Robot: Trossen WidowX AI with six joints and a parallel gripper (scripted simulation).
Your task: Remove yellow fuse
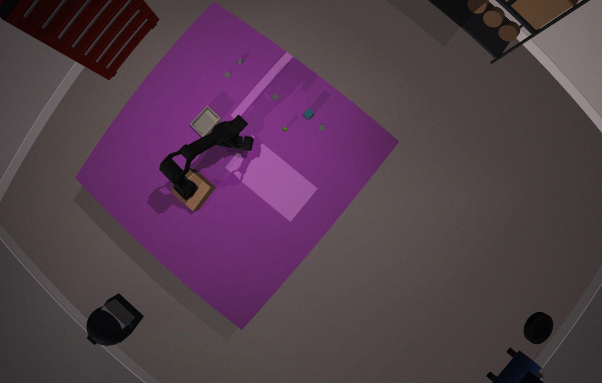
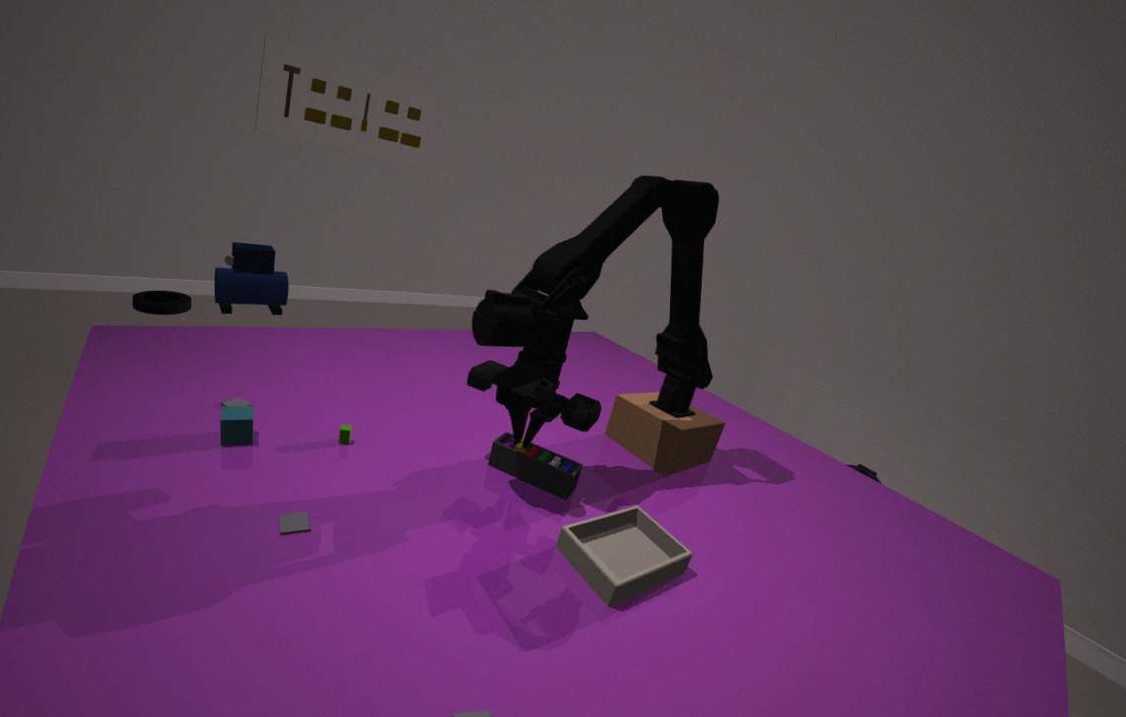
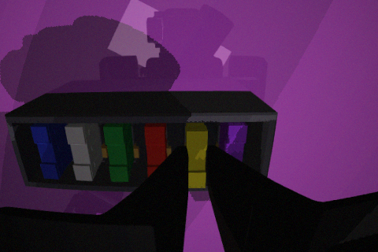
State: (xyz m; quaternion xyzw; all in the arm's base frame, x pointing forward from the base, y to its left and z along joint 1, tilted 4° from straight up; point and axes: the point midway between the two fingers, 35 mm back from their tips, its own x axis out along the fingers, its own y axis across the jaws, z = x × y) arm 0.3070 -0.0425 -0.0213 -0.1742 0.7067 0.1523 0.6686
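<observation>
Right now the grey tray is 21 cm to the left of my gripper tip, 4 cm below it and 1 cm behind it. From my gripper tip the other things lie so: yellow fuse (1 cm below); teal cube (34 cm ahead, 19 cm to the right, 2 cm below); small green cube (21 cm ahead, 14 cm to the right, 3 cm below).
</observation>
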